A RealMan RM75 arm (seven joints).
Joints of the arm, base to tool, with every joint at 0 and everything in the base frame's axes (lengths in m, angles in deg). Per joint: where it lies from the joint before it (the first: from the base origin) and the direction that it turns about. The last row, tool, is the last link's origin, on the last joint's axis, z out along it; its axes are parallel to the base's.
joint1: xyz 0 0 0.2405 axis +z
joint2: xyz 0 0 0 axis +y
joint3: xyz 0 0 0.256 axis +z
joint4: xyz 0 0 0 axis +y
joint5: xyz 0 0 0.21 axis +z
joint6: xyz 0 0 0 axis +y
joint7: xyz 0 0 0.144 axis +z
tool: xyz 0 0 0
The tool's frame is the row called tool.
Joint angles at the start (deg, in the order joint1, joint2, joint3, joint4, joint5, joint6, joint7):
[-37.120, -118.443, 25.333, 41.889, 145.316, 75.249, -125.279]
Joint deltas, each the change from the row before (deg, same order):
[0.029, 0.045, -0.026, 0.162, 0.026, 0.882, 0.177]
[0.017, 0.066, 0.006, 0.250, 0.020, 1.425, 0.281]
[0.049, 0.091, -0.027, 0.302, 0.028, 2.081, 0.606]
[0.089, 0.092, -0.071, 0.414, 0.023, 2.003, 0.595]
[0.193, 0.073, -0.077, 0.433, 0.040, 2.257, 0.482]
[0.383, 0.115, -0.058, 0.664, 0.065, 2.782, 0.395]
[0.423, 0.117, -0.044, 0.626, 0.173, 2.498, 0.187]
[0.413, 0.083, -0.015, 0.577, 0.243, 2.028, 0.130]
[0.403, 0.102, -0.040, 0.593, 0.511, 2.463, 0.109]
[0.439, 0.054, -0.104, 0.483, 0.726, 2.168, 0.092]
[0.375, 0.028, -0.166, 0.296, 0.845, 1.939, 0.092]
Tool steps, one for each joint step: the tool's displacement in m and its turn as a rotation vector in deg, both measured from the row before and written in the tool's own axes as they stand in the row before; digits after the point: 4 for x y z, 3 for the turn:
[-0.0007, 0.0012, -0.0008, -0.560, -0.406, 0.243]
[-0.0010, 0.0023, -0.0012, -0.941, -0.673, 0.434]
[-0.0019, 0.0033, -0.0017, -1.415, -0.993, 0.745]
[-0.0017, 0.0029, -0.0021, -1.275, -0.849, 0.729]
[-0.0028, 0.0031, -0.0023, -1.451, -1.003, 0.524]
[-0.0041, 0.0031, -0.0036, -1.628, -1.219, 0.413]
[-0.0044, 0.0025, -0.0036, -1.345, -1.186, 0.152]
[-0.0042, 0.0017, -0.0031, -0.980, -1.045, 0.073]
[-0.0052, 0.0023, -0.0033, -1.181, -1.472, 0.032]
[-0.0060, 0.0016, -0.0028, -0.942, -1.498, -0.174]
[-0.0061, 0.0014, -0.0020, -0.876, -1.495, -0.298]

